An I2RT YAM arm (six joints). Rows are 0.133 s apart.
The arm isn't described. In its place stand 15 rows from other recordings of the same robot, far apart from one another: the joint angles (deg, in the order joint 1, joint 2, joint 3, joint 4, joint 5, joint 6), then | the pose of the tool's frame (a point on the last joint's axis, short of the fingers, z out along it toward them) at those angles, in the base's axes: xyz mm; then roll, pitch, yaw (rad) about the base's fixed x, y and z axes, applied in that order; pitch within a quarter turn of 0, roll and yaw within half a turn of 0.
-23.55 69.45 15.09 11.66 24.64 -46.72 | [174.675, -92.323, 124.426, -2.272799, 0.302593, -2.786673]
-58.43 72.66 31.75 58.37 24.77 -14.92 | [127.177, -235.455, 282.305, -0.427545, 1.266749, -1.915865]
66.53 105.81 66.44 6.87 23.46 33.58 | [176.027, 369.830, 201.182, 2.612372, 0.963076, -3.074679]
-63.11 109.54 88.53 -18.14 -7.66 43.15 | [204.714, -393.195, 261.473, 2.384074, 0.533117, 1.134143]
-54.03 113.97 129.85 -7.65 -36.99 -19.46 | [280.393, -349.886, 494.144, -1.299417, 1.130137, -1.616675]
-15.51 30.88 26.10 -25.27 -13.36 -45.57 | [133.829, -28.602, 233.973, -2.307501, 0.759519, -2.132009]
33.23 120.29 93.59 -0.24 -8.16 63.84 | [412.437, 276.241, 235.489, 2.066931, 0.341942, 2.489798]
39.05 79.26 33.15 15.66 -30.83 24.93 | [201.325, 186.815, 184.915, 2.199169, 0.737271, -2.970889]
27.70 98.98 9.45 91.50 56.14 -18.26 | [205.867, 74.694, 132.992, -1.503935, 1.280041, -2.003379]
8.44 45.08 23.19 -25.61 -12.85 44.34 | [153.872, 30.836, 184.622, 2.454754, 0.377486, 2.466148]
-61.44 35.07 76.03 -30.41 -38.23 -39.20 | [43.183, -33.254, 489.773, -1.370695, 0.761813, -1.828497]
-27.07 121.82 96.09 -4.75 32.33 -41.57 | [432.686, -242.511, 232.720, -2.076088, 0.483365, -2.928349]
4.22 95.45 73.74 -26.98 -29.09 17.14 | [362.014, 44.067, 262.472, 2.449987, 0.550588, 2.908255]
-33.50 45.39 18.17 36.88 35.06 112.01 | [140.136, -117.277, 260.041, 1.415588, -0.476667, 0.439135]
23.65 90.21 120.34 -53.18 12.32 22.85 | [280.454, 114.527, 509.782, 2.509152, 1.076693, 2.627125]
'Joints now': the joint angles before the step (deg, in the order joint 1, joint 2, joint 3, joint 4, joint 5, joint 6). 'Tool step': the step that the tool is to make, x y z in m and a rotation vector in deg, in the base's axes. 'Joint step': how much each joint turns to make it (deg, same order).
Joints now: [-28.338, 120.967, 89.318, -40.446, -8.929, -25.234]
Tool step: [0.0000, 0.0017, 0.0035, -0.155, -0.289, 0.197]
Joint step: [0.200, -0.516, -0.018, -0.170, 0.001, 0.003]
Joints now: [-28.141, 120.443, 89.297, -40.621, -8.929, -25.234]
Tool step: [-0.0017, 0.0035, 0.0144, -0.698, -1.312, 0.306]
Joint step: [0.308, -2.084, -0.008, -0.589, 0.001, 0.001]
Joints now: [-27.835, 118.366, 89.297, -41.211, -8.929, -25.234]
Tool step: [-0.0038, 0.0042, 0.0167, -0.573, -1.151, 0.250]
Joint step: [0.263, -2.499, -0.018, -1.193, -0.022, 0.022]
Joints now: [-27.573, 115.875, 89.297, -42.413, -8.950, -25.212]
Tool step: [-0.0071, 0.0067, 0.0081, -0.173, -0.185, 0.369]
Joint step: [0.376, -2.501, -1.770, -0.489, 0.066, -0.019]
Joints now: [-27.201, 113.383, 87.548, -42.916, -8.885, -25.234]
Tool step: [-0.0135, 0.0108, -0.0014, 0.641, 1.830, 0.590]
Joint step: [0.519, -2.873, -4.046, -0.772, 0.217, -0.158]
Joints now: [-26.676, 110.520, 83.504, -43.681, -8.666, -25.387]
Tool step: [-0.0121, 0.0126, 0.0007, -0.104, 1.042, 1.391]
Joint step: [0.918, -3.157, -3.948, -0.191, 0.372, -0.633]
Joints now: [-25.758, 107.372, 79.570, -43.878, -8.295, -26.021]
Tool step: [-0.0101, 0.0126, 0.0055, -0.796, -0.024, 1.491]
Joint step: [1.152, -3.428, -3.167, 0.023, 0.566, -0.552]
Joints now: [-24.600, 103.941, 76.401, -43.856, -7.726, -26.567]
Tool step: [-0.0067, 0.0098, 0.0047, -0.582, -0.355, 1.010]
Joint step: [1.030, -2.551, -2.127, 0.124, 0.372, -0.107]
